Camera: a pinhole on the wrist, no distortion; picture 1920 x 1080 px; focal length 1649.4 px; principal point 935.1 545.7 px. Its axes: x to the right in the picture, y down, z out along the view. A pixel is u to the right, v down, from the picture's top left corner.
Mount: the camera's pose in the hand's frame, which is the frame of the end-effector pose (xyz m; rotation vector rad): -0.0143 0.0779 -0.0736 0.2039 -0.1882 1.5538
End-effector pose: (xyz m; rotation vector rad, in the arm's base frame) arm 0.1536 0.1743 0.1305 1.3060 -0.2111 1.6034
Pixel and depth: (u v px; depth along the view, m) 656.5 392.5 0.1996
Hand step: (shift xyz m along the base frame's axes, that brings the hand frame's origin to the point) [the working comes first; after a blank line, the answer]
In the camera's frame: -0.0337 -0.0185 0.1996

0.0741 -0.0687 0.0470
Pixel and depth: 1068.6 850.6 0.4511
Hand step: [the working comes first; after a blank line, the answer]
In the camera's frame: 0.0365 0.0834 0.4511

0.2248 -0.3035 0.0740
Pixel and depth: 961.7 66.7 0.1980
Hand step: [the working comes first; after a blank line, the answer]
In the camera's frame: 0.0032 -0.0575 0.1980

0.0550 -0.0676 0.0972
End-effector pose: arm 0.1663 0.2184 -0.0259 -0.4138 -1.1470 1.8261
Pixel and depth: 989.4 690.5 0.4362
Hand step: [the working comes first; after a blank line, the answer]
In the camera's frame: 0.0144 0.0383 0.4362

-0.2033 -0.2270 0.1853
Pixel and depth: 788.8 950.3 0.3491
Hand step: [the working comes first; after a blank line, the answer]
In the camera's frame: -0.0310 0.0856 0.3491

-0.1023 -0.2130 0.1467
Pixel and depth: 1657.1 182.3 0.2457
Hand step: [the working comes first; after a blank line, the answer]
In the camera's frame: 0.1076 -0.0541 0.2457

-0.2134 -0.0848 0.0031
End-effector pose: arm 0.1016 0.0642 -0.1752 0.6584 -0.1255 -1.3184
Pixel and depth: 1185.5 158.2 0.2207
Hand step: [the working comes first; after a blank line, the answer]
In the camera's frame: 0.0335 -0.0518 0.2207

-0.0077 -0.0867 0.1377
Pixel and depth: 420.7 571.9 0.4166
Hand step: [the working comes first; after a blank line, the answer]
In the camera's frame: -0.1299 0.0066 0.4166

-0.2665 -0.1095 0.1701
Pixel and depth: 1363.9 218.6 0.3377
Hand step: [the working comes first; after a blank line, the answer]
In the camera's frame: 0.0878 -0.0670 0.3377

-0.0395 -0.1472 0.2482
